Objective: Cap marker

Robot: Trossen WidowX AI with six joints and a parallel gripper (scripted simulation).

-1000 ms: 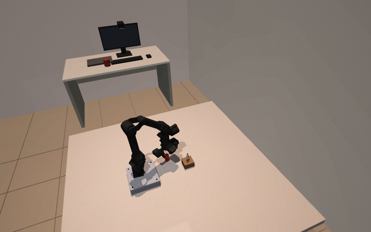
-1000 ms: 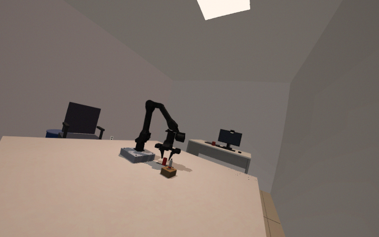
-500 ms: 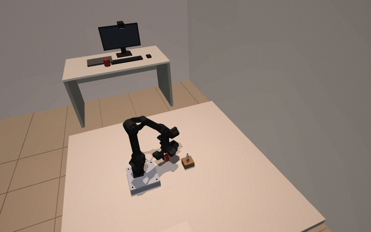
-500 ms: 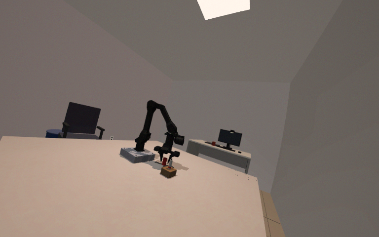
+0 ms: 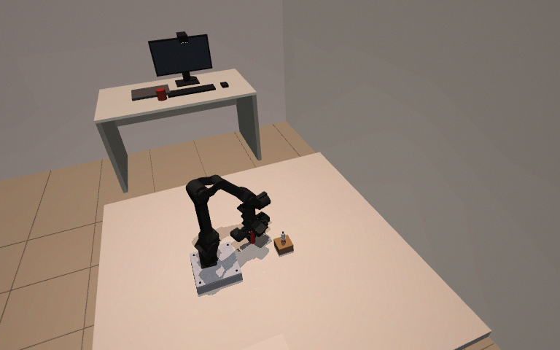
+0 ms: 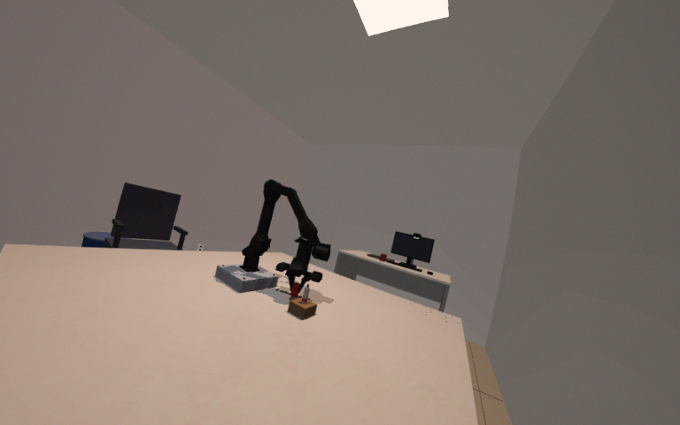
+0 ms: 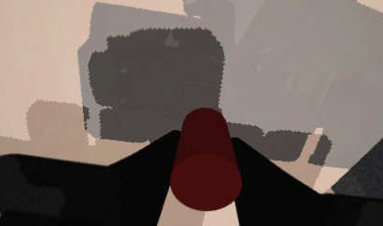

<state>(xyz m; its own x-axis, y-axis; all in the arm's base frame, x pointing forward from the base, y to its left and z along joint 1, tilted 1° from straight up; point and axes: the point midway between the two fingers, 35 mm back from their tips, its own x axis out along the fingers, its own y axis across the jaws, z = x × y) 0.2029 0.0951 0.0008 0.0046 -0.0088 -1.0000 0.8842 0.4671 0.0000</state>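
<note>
My gripper tip is now 130 mm short of the holder block and 80 mm to the left of it. Round my gripper tip: red cap: 10 mm above.
</note>
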